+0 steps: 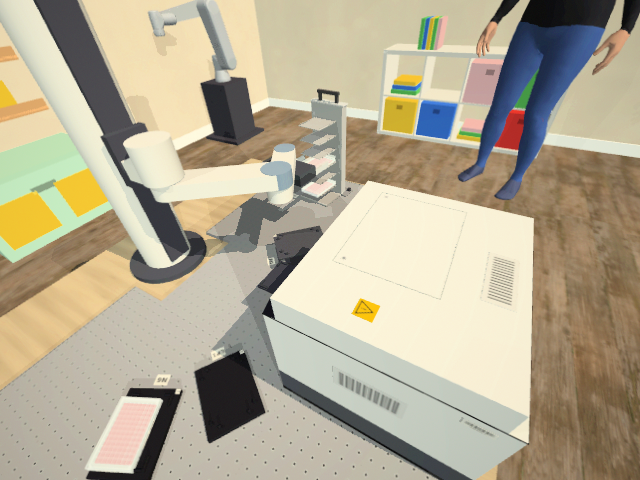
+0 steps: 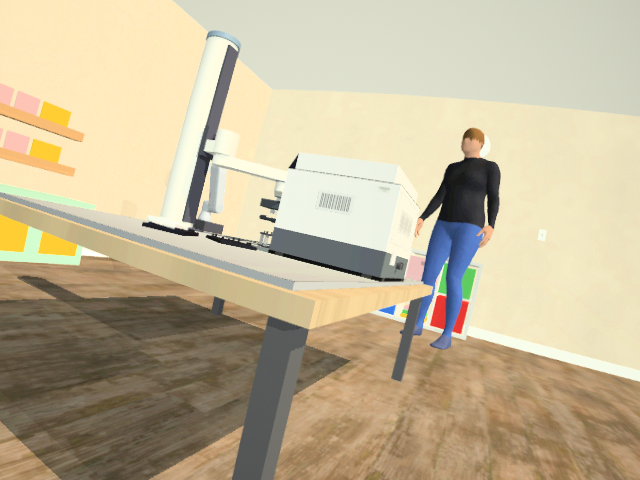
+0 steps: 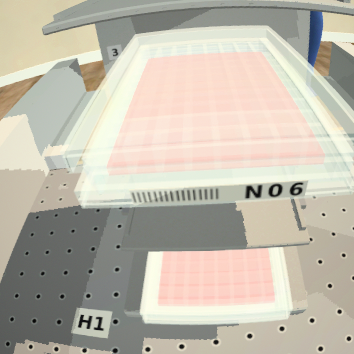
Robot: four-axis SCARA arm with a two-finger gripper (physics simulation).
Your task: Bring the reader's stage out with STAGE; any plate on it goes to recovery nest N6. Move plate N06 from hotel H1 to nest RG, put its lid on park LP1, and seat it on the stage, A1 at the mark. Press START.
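Frame: origin at the arm's base, x ahead, y left, z up, level; metres.
Seen in the pictures: gripper, fingertip midpoint: [image 1: 315,160] [image 3: 208,63]; arm's base, link origin: [image 1: 170,256].
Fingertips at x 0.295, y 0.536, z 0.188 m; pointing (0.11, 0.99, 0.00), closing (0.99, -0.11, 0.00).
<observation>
Offsets run from my fingertips to a thing's top centre. "spot": to the spot under its first point.
Plate N06 {dz -0.001, dx +0.002, dy +0.013 m} [image 3: 215,110] [image 1: 319,162], pink-filled under a clear lid, is level in hotel H1 [image 1: 341,149] beside the number 3. My gripper [image 3: 208,64] [image 1: 306,171] is shut on its two long sides. Whether the plate touches its shelf is hidden. A plate with pink wells {dz -0.140, dx +0.097, dy -0.947 m} [image 1: 126,434] lies on the black nest labelled N6 {dz -0.157, dx +0.104, dy -0.934 m} [image 1: 164,413]. A bare black nest {dz -0.155, dx +0.214, dy -0.785 m} [image 1: 230,395] lies beside it, its label blurred. Another dark nest {dz -0.105, dx +0.124, dy -0.326 m} [image 1: 297,242] lies nearer the hotel. The white reader {dz +0.165, dx +0.507, dy -0.526 m} [image 1: 403,248] [image 2: 338,206] stands at the right; a dark flat part {spot: dz -0.056, dx +0.183, dy -0.532 m} [image 1: 275,277] shows at its side.
Another pink plate {dz -0.113, dx +0.002, dy +0.013 m} [image 3: 217,277] [image 1: 317,188] sits on a lower hotel shelf, below an intermediate grey shelf {dz -0.076, dx +0.003, dy +0.023 m} [image 3: 185,225]. More shelves lie above N06. The arm's column [image 1: 155,217] [image 2: 193,129] stands left. A person [image 1: 537,93] [image 2: 465,206] stands beyond the table.
</observation>
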